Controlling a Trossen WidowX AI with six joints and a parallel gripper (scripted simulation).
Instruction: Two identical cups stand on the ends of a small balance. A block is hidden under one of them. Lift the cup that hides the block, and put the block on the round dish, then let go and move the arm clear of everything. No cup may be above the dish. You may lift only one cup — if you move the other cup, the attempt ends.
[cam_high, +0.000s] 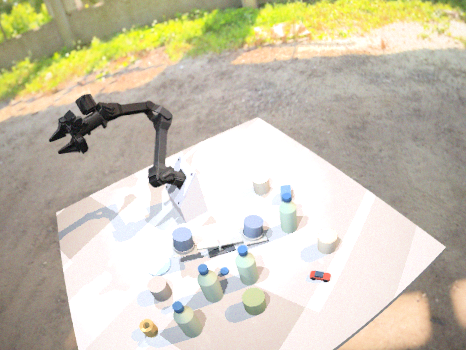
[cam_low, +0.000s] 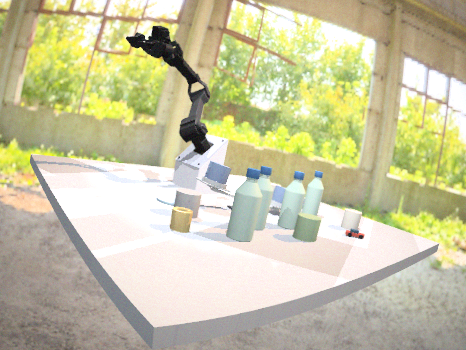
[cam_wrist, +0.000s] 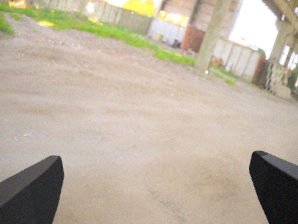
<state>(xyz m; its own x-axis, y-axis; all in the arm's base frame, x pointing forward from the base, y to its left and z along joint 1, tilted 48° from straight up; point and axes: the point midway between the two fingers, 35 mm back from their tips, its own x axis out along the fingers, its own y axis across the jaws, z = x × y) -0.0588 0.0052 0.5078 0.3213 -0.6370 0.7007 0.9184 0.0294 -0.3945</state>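
Right now the pale green block is 340 mm ahead of my gripper tip, 540 mm to the left of it and 470 mm below it. The rest, counted from my gripper tip: round light blue dish 250 mm ahead, 170 mm to the left, 510 mm below; then yellow spool 510 mm ahead, 50 mm to the left, 490 mm below; then blue disc 420 mm ahead, 370 mm to the left, 510 mm below.
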